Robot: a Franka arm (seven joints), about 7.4 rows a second.
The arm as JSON. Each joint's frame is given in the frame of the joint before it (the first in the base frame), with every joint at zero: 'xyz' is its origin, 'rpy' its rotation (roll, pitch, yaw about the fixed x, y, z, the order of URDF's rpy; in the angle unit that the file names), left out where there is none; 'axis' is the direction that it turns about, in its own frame. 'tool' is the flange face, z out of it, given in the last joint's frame.
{
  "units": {
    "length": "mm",
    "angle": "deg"
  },
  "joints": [
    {
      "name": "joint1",
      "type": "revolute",
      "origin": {
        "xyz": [
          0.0,
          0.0,
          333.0
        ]
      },
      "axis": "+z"
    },
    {
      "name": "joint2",
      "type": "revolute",
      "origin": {
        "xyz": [
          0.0,
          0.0,
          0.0
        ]
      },
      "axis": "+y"
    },
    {
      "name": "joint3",
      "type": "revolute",
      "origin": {
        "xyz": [
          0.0,
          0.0,
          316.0
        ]
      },
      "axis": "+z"
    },
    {
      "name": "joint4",
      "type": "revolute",
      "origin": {
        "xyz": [
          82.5,
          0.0,
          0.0
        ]
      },
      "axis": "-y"
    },
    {
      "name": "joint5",
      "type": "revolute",
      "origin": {
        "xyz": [
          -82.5,
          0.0,
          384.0
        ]
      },
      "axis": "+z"
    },
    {
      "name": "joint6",
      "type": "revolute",
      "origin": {
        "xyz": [
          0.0,
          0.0,
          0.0
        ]
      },
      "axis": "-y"
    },
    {
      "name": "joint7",
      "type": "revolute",
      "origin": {
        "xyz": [
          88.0,
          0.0,
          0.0
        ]
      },
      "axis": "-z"
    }
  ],
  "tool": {
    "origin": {
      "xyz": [
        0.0,
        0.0,
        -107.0
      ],
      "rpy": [
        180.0,
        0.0,
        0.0
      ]
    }
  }
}
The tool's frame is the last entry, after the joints.
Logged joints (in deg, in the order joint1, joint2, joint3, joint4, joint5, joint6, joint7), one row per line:
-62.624 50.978 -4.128 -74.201 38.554 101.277 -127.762
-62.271 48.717 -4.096 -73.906 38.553 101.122 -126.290
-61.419 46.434 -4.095 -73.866 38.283 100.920 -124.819
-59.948 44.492 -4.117 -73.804 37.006 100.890 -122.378
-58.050 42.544 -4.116 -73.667 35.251 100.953 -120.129
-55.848 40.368 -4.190 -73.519 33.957 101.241 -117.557
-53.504 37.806 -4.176 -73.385 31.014 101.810 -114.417
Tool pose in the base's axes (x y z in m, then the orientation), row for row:
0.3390 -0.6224 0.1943 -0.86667 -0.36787 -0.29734 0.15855
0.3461 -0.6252 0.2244 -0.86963 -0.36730 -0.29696 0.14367
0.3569 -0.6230 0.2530 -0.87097 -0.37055 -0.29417 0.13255
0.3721 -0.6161 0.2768 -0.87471 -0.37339 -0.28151 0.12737
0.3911 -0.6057 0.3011 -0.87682 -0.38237 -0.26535 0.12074
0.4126 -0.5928 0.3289 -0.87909 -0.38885 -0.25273 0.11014
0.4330 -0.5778 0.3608 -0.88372 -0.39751 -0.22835 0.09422
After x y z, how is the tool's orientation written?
As a quaternion, x y z w.
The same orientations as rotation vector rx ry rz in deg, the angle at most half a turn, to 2 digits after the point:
-141.98 -60.27 -48.71
-143.66 -60.68 -49.06
-144.78 -61.60 -48.90
-145.83 -62.25 -46.93
-146.74 -63.99 -44.41
-148.02 -65.47 -42.55
-150.18 -67.55 -38.81

